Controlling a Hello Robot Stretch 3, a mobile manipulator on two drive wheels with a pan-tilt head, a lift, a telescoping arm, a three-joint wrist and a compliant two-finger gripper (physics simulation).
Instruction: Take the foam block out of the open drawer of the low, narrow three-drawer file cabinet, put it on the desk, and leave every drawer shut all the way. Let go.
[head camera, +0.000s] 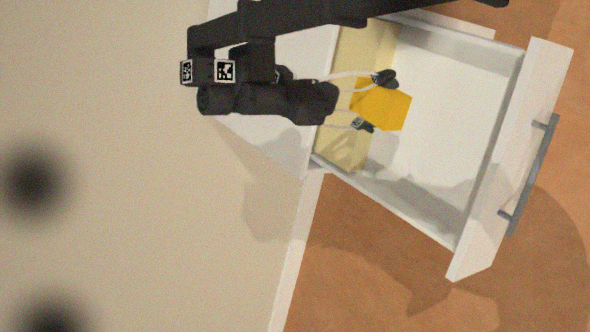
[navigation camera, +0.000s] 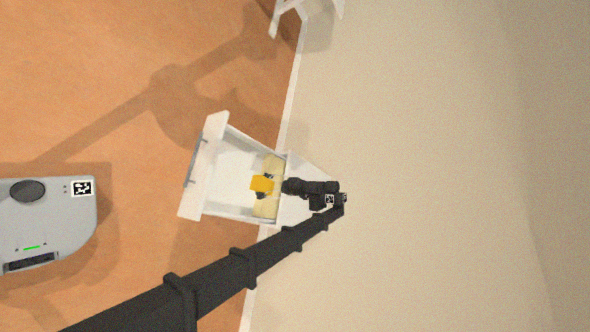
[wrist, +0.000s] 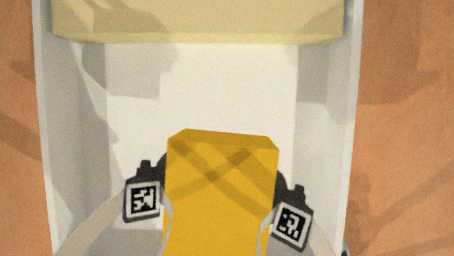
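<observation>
The foam block is orange-yellow. My gripper is shut on it, one fingertip pressed on each side, and holds it raised above the open drawer. The drawer is white and stands well out of the white file cabinet. My wrist and arm hide part of the cabinet top. The lower drawers are hidden. I cannot make out the desk top in these views.
A pale yellow piece lies across the drawer's cabinet end. A grey bar handle sticks out from the drawer front. White legs stand by the beige wall. My base is on the orange-brown floor.
</observation>
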